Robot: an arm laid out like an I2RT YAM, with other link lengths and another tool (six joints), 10 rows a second.
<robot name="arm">
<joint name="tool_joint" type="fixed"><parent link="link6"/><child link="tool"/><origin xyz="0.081 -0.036 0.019" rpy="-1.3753 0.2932 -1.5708"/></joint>
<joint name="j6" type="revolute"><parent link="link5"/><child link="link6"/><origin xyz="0.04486 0 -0.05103" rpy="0 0 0"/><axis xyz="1 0 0"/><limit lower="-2.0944" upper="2.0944"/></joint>
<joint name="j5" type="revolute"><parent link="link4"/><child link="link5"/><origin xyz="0.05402 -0.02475 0.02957" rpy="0 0 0"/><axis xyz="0 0 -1"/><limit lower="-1.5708" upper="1.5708"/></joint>
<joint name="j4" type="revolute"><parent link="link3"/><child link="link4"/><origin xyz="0.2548 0.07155 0.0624" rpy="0 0 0"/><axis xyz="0 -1 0"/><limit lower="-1.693" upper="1.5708"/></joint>
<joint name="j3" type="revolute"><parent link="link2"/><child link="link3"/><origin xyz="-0.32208 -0.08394 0" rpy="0 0 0"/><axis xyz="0 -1 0"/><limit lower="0" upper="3.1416"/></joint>
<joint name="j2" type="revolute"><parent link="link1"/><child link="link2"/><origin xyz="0.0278 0.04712 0.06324" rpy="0 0 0"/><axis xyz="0 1 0"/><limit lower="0" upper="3.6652"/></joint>
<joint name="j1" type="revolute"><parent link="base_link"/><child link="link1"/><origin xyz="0 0 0.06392" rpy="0 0 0"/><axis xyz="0 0 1"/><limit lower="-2.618" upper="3.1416"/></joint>
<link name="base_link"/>
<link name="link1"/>
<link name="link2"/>
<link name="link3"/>
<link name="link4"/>
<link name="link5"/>
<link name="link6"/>
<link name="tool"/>
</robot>
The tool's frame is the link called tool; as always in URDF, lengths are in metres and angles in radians.
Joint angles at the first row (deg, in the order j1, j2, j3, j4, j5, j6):
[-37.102, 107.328, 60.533, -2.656, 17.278, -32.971]
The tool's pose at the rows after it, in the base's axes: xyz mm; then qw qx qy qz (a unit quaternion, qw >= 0):
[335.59 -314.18 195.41 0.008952 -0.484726 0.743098 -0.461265]
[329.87 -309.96 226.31 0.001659 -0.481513 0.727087 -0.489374]
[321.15 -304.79 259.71 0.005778 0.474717 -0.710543 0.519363]
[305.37 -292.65 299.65 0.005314 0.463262 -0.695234 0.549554]
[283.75 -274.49 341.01 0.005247 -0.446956 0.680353 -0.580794]
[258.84 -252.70 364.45 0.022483 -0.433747 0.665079 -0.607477]
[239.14 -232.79 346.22 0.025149 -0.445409 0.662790 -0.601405]
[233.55 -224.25 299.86 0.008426 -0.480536 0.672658 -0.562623]
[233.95 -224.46 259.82 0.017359 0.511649 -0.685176 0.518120]
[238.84 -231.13 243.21 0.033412 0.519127 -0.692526 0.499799]
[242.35 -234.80 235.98 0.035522 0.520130 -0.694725 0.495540]
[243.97 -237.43 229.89 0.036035 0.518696 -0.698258 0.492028]
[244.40 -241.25 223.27 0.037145 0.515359 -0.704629 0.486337]
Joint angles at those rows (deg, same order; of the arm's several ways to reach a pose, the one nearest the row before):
[-37.014, 104.115, 60.467, -3.945, 18.983, -34.501]
[-36.731, 100.028, 60.511, -4.448, 20.644, -36.097]
[-36.578, 95.570, 60.665, -5.038, 22.305, -37.714]
[-36.337, 89.340, 60.729, -7.092, 23.332, -38.632]
[-36.009, 82.040, 60.708, -9.781, 23.594, -38.763]
[-35.748, 74.652, 57.954, -10.196, 22.894, -38.786]
[-35.136, 69.516, 51.265, -9.431, 22.457, -39.267]
[-34.589, 69.714, 44.402, -8.075, 22.502, -40.578]
[-34.392, 73.189, 40.883, -7.550, 23.397, -41.692]
[-34.545, 76.750, 40.685, -6.545, 24.425, -41.845]
[-34.721, 78.499, 40.534, -5.235, 24.424, -41.824]
[-34.918, 79.746, 40.293, -4.271, 24.359, -41.474]
[-35.396, 81.100, 40.206, -3.662, 24.207, -40.904]

